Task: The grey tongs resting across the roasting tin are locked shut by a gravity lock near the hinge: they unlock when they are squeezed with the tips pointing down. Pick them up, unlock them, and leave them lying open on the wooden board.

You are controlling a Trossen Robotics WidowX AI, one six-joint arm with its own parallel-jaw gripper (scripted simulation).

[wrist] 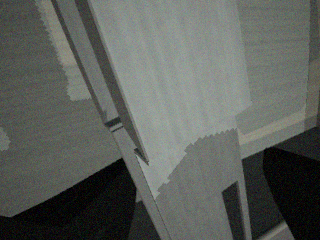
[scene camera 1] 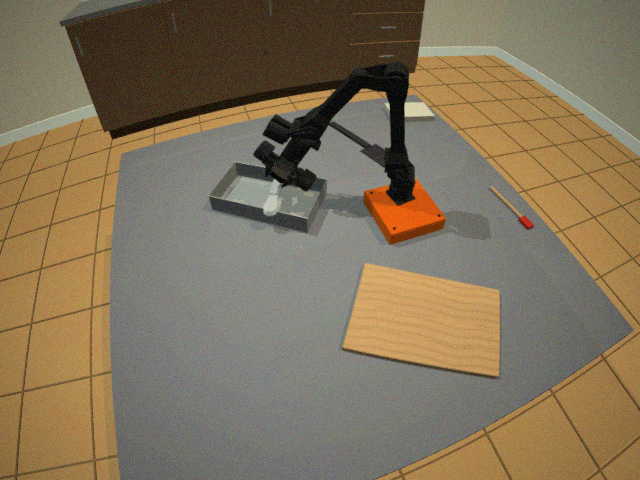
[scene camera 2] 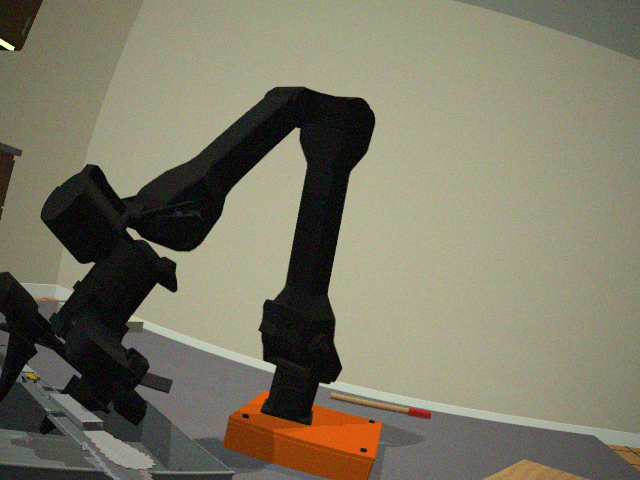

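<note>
A wooden board (scene camera 1: 397, 315) is there for me to see. So is a grey roasting tin (scene camera 1: 244, 189), and the wrist view gives me the tin too, at (wrist: 60, 139). As for my gripper (scene camera 2: 19, 416), (scene camera 1: 273, 181), (wrist: 200, 162), I see it in scene camera 2, in scene camera 1 and in the wrist view.
</note>
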